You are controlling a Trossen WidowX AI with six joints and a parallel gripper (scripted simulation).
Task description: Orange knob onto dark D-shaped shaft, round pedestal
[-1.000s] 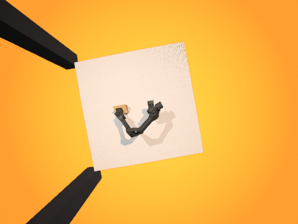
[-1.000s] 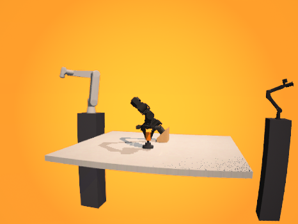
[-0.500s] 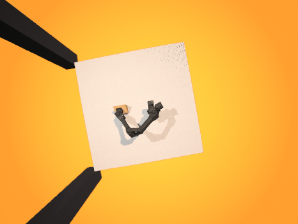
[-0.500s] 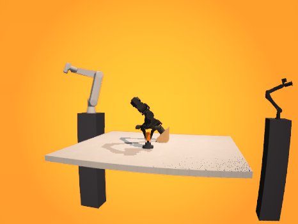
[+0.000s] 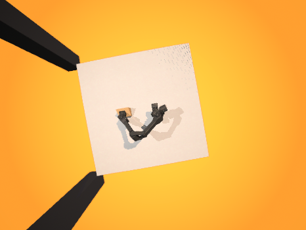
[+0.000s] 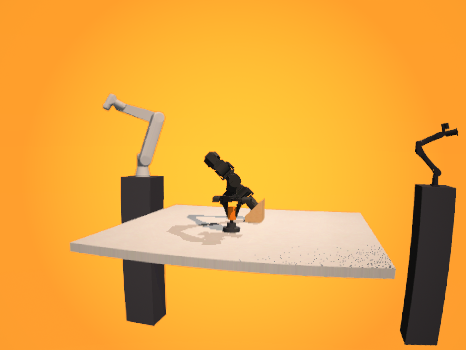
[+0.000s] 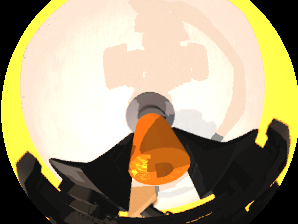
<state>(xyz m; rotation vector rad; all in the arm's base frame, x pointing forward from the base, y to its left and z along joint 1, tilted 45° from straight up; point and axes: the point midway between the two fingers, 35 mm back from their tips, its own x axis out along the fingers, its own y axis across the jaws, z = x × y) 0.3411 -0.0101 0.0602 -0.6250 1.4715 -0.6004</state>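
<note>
The orange knob lies 2 cm above my gripper tip. From my gripper tip the other things lie so: round dark pedestal 4 cm below.
</note>
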